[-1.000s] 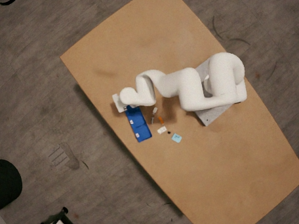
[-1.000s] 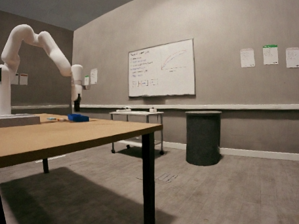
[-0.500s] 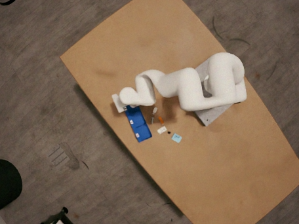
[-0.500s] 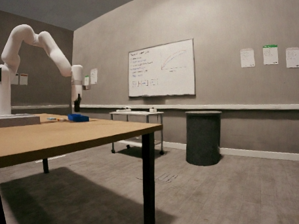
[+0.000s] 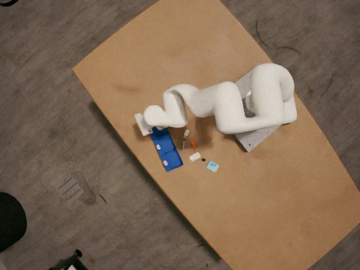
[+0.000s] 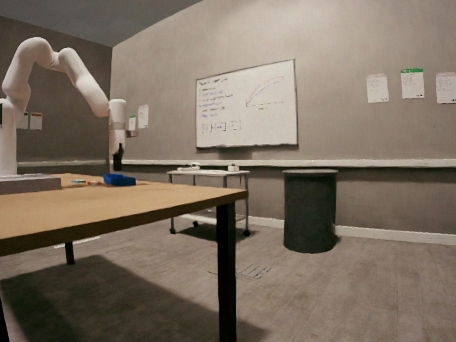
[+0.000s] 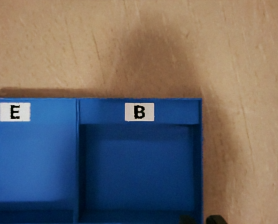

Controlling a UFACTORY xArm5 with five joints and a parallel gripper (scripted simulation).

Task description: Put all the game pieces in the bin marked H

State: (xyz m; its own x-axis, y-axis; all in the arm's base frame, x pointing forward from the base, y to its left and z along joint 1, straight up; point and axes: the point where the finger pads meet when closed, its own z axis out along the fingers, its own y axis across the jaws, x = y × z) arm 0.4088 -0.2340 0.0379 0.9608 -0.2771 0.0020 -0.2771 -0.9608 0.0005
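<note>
The tiny black piece lies 280 mm to the left of my hand, 80 mm below it and 20 mm behind it. The rest, counted from my hand: small white piece 130 mm to the left, 80 mm below, 40 mm behind; then grey piece 160 mm to the left, 80 mm below; then blue bin 100 mm to the left, 70 mm below, 70 mm ahead.
</note>
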